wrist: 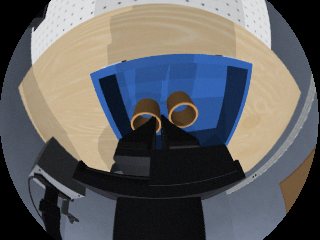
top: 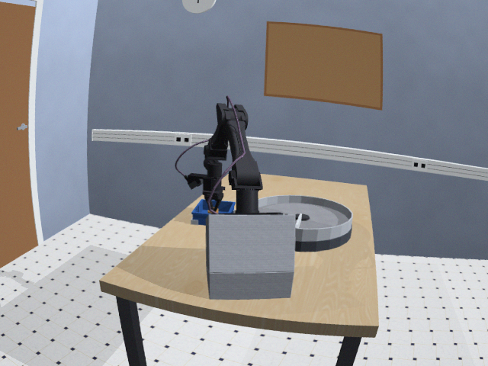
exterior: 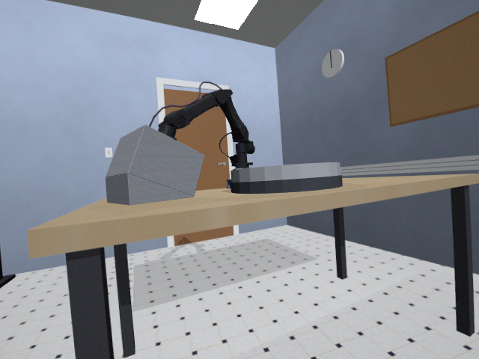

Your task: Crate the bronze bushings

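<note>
My hand is 30 mm short of the blue crate, 10 mm to the right of it and 20 mm above it. The rest, counted from my hand: grey turntable (20 mm ahead, 350 mm to the right, 10 mm above).
</note>
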